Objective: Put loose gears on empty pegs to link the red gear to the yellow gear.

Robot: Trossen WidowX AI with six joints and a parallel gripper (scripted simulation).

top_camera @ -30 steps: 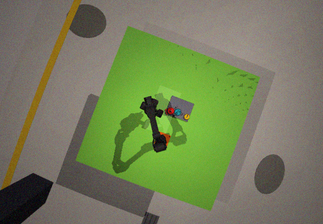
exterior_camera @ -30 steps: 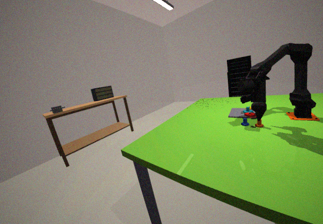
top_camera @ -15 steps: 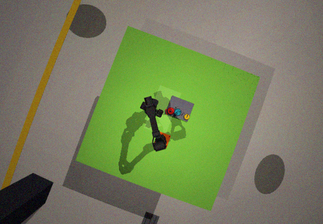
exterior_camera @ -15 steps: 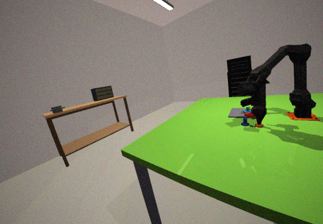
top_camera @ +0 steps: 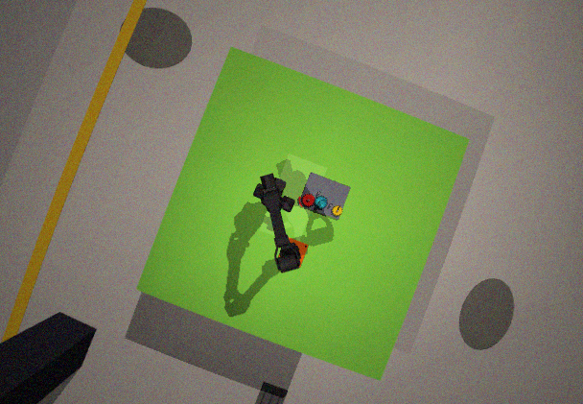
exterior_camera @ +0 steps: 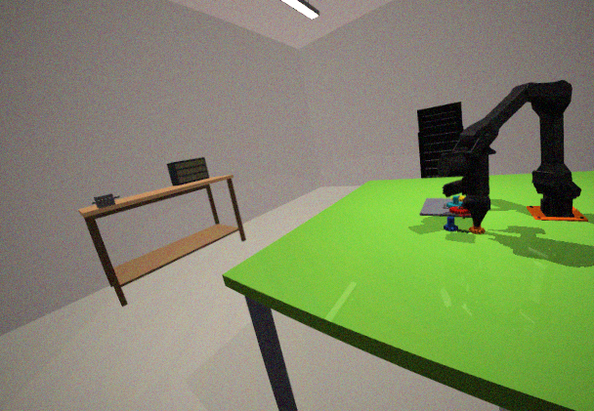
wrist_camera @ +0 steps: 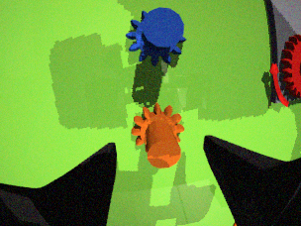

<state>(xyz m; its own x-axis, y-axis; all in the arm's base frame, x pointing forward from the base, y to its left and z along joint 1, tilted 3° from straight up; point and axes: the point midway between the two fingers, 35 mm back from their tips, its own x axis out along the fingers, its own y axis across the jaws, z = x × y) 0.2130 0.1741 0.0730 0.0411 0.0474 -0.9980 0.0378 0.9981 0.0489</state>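
Now: the yellow gear 300 mm to the right of my gripper tip, 60 mm ahead of it and 10 mm below it. Also, from my gripper tip: red gear 150 mm to the right, 50 mm ahead, 10 mm below; then orange gear 10 mm below; then blue gear 70 mm ahead, 10 mm below.
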